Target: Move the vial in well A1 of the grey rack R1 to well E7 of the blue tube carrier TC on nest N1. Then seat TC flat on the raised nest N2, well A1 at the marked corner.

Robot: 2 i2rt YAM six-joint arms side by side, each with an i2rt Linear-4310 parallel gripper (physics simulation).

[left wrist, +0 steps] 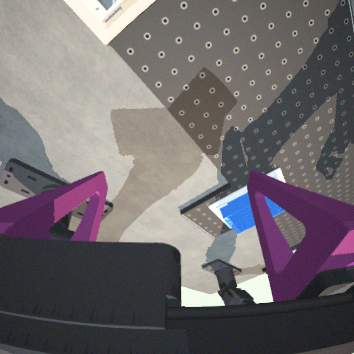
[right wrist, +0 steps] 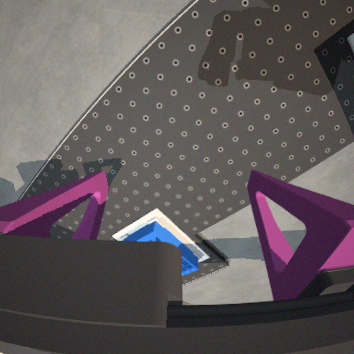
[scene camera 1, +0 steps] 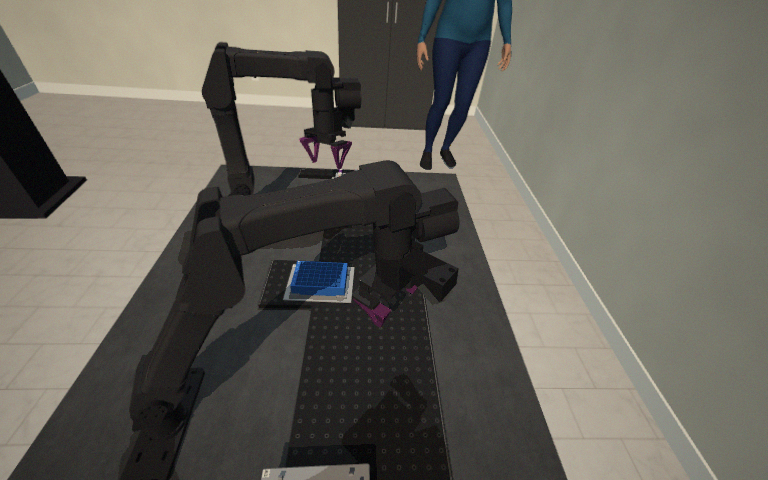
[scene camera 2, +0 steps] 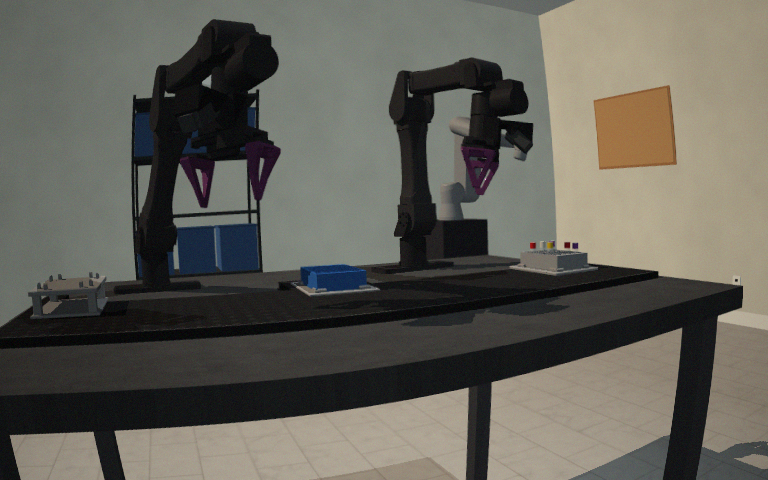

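Note:
The blue tube carrier TC [scene camera 1: 320, 277] [scene camera 2: 334, 278] [left wrist: 237, 215] [right wrist: 155, 231] sits on the white nest N1 [scene camera 1: 350, 285] [right wrist: 156, 213]. The grey rack R1 [scene camera 2: 555, 260] stands at the right in scene camera 2, with several capped vials; I cannot tell which is in A1. The raised nest N2 [scene camera 1: 322, 473] [scene camera 2: 70, 286] stands at the left in scene camera 2. My left gripper [scene camera 1: 327, 164] [scene camera 2: 481, 193] [left wrist: 176, 178] is open and empty, high above the table, left of R1 in scene camera 2. My right gripper [scene camera 1: 396, 307] [scene camera 2: 231, 203] [right wrist: 177, 178] is open and empty, high between N2 and TC.
A perforated black board [scene camera 1: 362, 362] [scene camera 2: 186, 321] [left wrist: 240, 40] [right wrist: 165, 110] runs along the dark table [scene camera 1: 481, 362] [scene camera 2: 339, 350]. A cream plate corner [left wrist: 107, 35] shows in the left wrist view. A person [scene camera 1: 461, 62] stands beyond the table.

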